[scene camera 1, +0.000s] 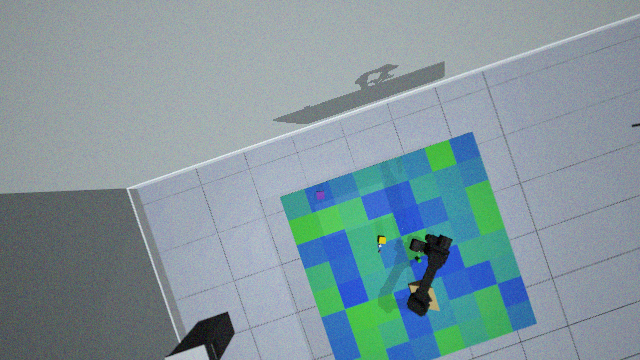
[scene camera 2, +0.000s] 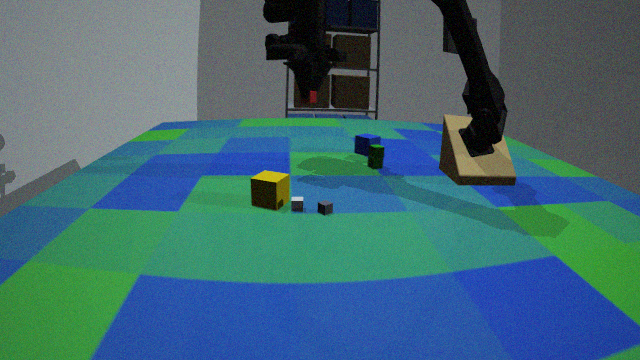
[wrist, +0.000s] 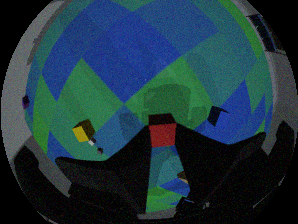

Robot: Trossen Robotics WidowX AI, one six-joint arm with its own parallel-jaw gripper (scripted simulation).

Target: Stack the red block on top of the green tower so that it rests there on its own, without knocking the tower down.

Path:
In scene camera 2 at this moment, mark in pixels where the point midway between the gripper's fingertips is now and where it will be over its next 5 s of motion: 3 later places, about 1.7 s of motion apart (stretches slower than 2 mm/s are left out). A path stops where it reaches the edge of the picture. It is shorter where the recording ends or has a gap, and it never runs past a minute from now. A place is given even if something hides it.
My gripper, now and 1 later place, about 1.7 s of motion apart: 308,98; 378,126

